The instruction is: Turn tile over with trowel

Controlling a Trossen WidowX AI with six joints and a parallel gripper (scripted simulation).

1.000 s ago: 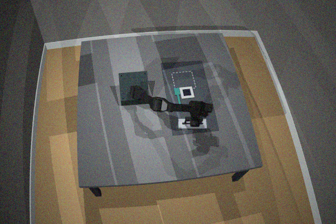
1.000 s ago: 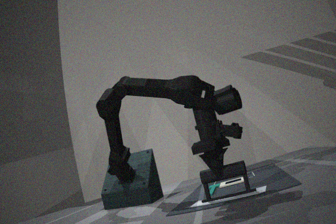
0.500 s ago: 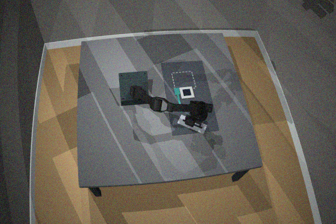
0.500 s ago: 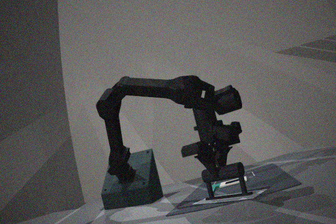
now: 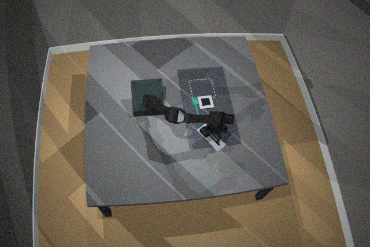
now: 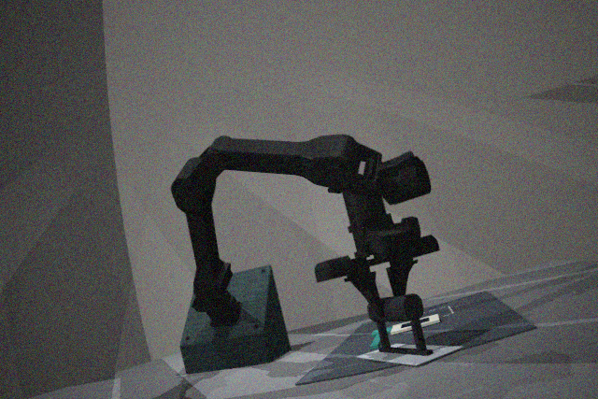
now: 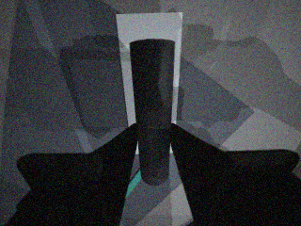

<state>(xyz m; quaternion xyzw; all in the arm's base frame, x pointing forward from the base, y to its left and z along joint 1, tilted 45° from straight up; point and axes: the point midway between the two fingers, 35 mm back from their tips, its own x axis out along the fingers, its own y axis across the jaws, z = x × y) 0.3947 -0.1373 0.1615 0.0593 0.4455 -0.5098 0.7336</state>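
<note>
Now: the dark mat 24 cm to the left of my gripper tip and 8 cm below it. The rest, counted from my gripper tip: teal T-shaped trowel: 22 cm to the left, 8 cm behind, 6 cm below; then tile: 26 cm to the left, 6 cm below, 1 cm behind.
</note>
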